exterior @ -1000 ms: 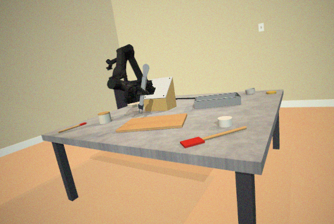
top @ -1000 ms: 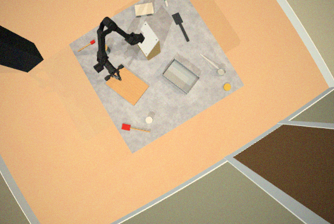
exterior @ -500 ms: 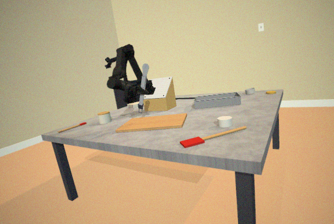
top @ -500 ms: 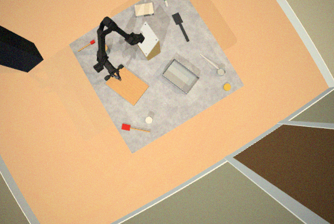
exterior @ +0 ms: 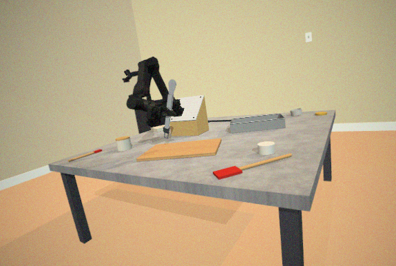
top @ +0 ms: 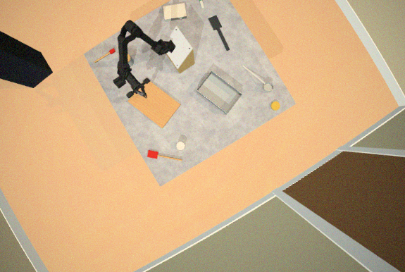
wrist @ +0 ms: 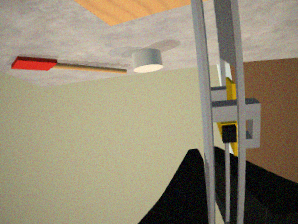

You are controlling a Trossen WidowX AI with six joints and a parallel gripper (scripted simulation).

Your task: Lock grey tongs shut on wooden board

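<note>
Now: gripper tip 5 cm past the yellow piece and 2 cm above it. The rest, counted from my gripper tip: cork-lidded jar: 41 cm behind, 14 cm below, 2 cm to the left; white cup: 41 cm ahead, 16 cm below, 2 cm to the right; wooden board: 17 cm below.
</note>
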